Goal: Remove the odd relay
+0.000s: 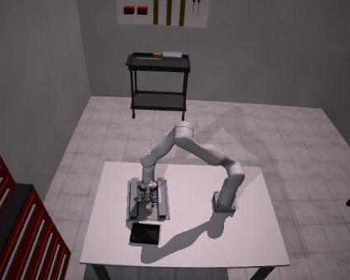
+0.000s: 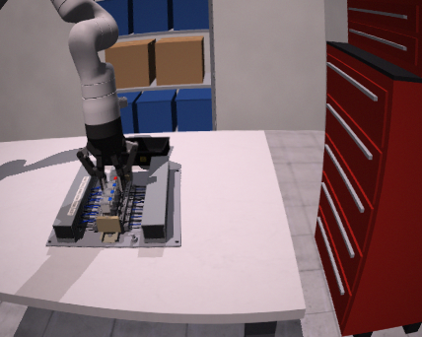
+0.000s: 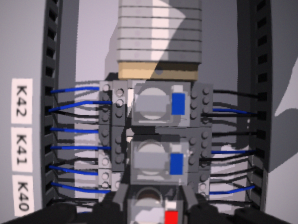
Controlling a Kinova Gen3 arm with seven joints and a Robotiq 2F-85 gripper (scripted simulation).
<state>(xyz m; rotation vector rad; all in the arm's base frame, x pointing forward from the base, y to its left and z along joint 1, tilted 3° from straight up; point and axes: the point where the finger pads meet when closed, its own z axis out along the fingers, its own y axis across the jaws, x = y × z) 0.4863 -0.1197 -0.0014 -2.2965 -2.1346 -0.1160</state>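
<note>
My hand is 10 mm above the red-button relay. The rest, counted from my hand: black parts tray 40 mm ahead, 270 mm to the left, 40 mm below.
</note>
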